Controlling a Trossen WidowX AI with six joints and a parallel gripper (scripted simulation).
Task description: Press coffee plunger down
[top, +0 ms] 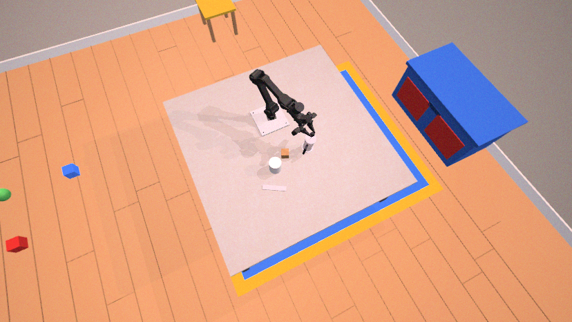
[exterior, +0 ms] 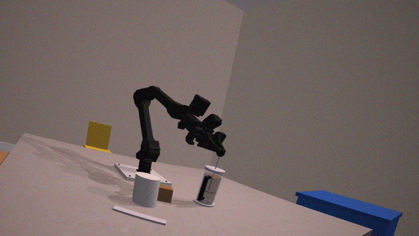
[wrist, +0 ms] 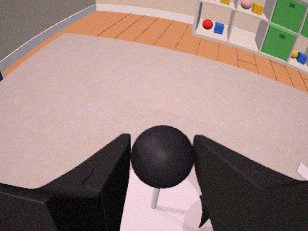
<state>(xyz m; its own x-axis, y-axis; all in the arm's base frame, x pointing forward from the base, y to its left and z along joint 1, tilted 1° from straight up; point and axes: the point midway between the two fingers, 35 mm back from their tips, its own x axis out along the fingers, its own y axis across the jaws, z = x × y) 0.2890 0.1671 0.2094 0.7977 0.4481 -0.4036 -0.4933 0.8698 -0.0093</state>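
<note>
My gripper tip is now 2 cm to the left of the coffee press and 11 cm above it. From my gripper tip the other things lie so: white cylinder (6 cm ahead, 26 cm to the right, 16 cm below).
</note>
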